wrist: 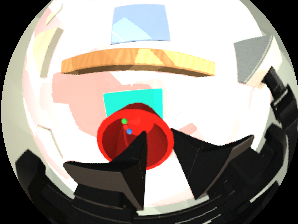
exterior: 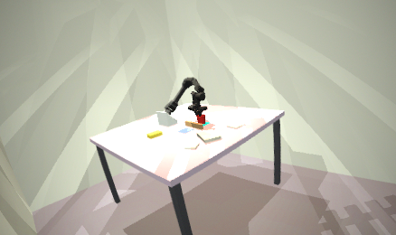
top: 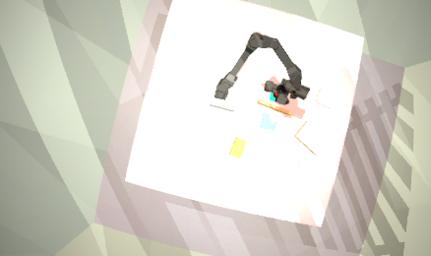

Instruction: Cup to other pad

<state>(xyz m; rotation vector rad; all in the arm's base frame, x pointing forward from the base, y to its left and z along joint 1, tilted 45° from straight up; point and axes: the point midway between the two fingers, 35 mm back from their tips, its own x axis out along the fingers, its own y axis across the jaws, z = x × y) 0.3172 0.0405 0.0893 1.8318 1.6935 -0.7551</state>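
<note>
My gripper tip is now 30 mm short of the red cup and 10 mm above it. From my gripper tip the other things lie so: wooden bar 20 mm ahead, 90 mm to the right, 40 mm below; then cyan pad 30 mm ahead, 60 mm below; then pale blue pad 180 mm to the right, 60 mm below.
</note>
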